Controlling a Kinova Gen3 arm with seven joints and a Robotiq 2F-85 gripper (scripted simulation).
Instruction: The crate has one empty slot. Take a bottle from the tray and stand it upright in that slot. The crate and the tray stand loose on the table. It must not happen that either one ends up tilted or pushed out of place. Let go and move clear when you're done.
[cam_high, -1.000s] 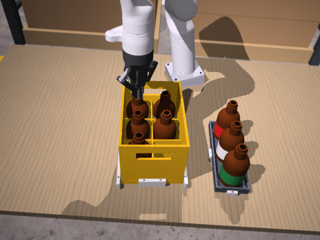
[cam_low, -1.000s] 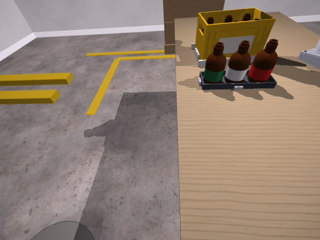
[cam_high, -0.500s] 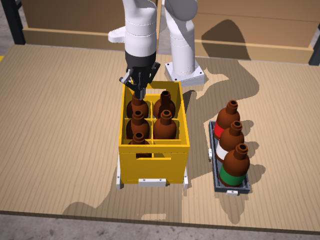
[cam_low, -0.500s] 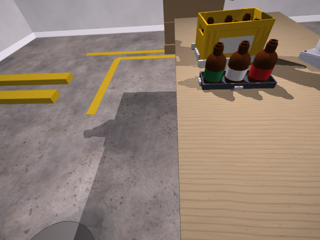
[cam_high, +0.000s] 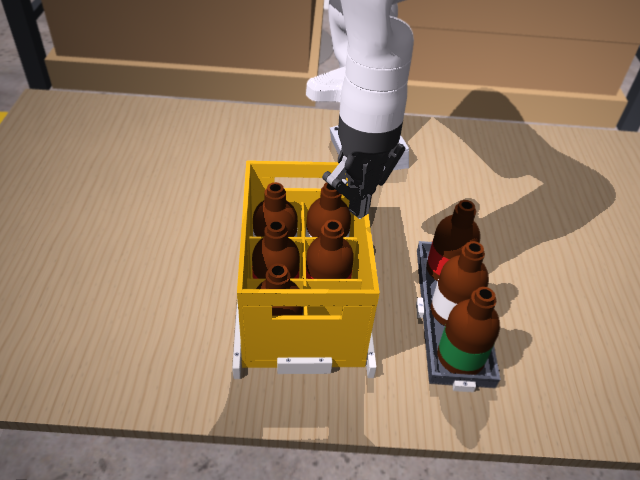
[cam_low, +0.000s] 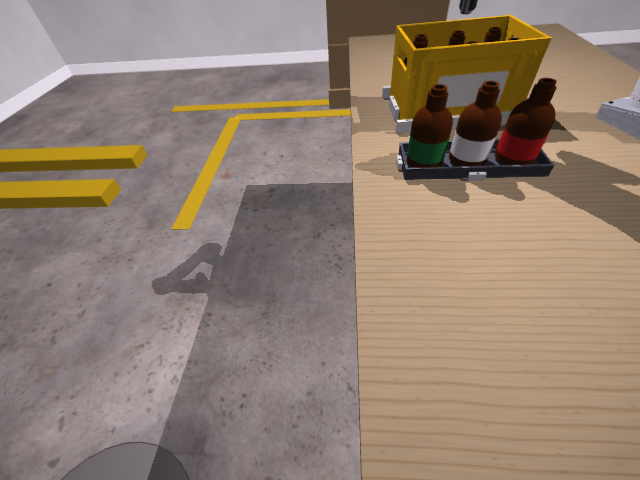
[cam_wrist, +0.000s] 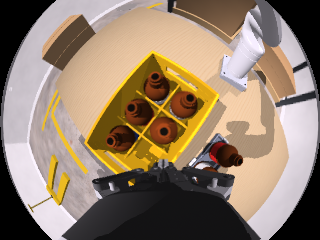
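Now: hand 170 mm to the right of the green-banded bottle, 160 mm above it and 90 mm short of it. The rest, counted from my hand: red-labelled bottle: 190 mm to the left, 160 mm below, 80 mm behind; then tray: 230 mm below, 180 mm to the left; then yellow crate: 160 mm below, 70 mm to the right, 40 mm behind.
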